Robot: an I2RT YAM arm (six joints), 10 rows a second.
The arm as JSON. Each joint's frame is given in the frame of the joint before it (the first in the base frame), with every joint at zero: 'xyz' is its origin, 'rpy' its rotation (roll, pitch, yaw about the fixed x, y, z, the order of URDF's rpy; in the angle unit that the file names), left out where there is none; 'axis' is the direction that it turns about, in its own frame. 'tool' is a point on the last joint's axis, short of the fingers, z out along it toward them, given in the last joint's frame.
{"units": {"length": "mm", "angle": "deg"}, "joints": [
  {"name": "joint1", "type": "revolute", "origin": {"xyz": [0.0, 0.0, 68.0]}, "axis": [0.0, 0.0, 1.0]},
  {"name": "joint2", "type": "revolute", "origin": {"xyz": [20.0, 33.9, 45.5]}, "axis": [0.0, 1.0, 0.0]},
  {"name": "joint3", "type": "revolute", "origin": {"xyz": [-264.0, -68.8, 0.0]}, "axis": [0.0, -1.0, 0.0]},
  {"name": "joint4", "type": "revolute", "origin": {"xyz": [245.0, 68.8, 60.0]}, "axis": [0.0, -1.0, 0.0]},
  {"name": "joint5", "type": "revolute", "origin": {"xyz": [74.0, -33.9, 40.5]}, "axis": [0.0, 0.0, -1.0]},
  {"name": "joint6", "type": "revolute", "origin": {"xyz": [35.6, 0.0, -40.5]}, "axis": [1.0, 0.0, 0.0]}
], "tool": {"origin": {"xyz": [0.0, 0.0, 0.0], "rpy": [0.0, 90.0, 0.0]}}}
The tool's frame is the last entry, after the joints.
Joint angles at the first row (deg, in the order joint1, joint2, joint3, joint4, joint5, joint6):
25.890, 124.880, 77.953, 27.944, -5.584, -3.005
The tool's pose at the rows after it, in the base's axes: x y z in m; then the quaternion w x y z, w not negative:
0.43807, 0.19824, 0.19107, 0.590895, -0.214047, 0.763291, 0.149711
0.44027, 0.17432, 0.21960, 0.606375, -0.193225, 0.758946, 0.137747
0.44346, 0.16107, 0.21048, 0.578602, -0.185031, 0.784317, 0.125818
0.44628, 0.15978, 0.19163, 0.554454, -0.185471, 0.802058, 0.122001
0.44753, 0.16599, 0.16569, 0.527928, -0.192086, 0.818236, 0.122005
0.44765, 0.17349, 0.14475, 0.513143, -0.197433, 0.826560, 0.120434
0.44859, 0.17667, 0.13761, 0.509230, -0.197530, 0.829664, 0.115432
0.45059, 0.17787, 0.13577, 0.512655, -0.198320, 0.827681, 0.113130
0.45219, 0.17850, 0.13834, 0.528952, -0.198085, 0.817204, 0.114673
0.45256, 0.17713, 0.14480, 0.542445, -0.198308, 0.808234, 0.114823
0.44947, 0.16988, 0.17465, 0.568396, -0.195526, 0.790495, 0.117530
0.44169, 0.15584, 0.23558, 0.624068, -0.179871, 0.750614, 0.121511
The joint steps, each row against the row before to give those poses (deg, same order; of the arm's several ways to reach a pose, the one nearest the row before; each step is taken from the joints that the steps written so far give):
-1.967, -4.350, -0.001, -0.328, -0.175, 0.022
-2.755, -4.043, 0.109, -2.359, -0.001, 0.152
-1.639, 0.197, 0.002, -4.110, 0.023, 0.022
-0.262, 2.054, -0.023, -1.377, -0.022, 0.000
0.656, 3.169, 0.001, -0.416, 0.022, 0.000
0.874, 2.797, 0.019, 0.788, 0.502, -0.022
0.371, 1.182, 0.396, 0.152, 0.787, -0.065
0.066, 0.654, 0.457, 0.591, 0.263, -0.240
0.000, 0.131, -0.109, 2.447, -0.023, -0.176
-0.175, -0.675, -0.282, 1.421, -0.109, -0.327
-0.721, -4.153, -0.743, 0.197, -0.633, -0.284
-1.311, -7.607, -0.067, 0.481, -0.415, 0.415

